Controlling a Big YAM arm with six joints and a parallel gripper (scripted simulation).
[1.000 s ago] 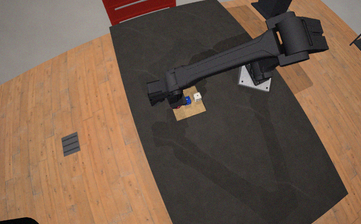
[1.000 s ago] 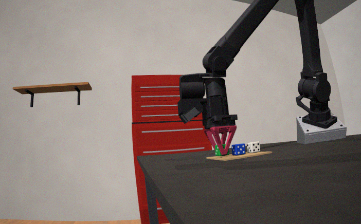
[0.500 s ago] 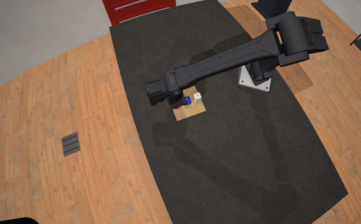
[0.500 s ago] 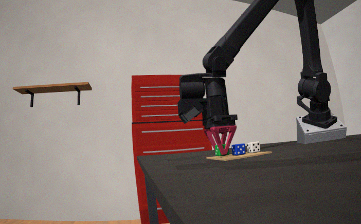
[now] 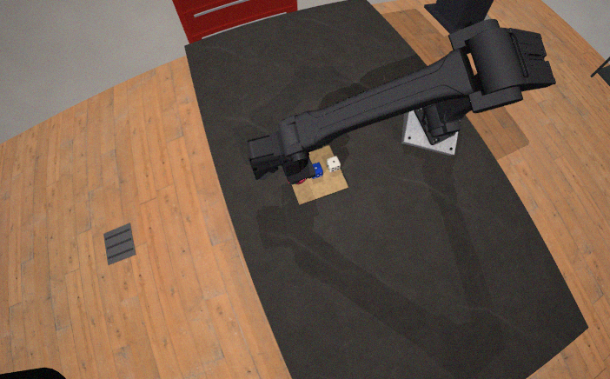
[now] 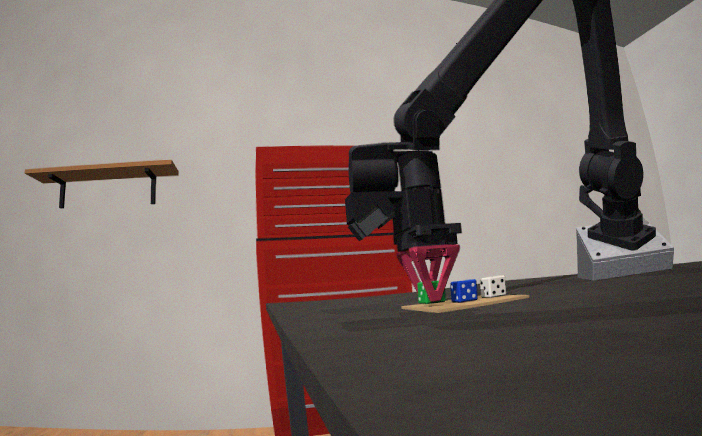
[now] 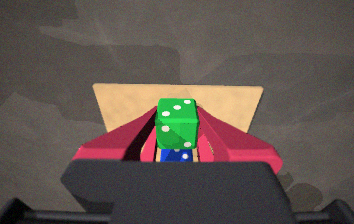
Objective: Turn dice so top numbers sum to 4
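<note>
Right now the green die is right at my hand. Also, from my hand: blue die (50 mm behind); then white die (100 mm behind); then tan mat (50 mm behind, 20 mm below).
</note>
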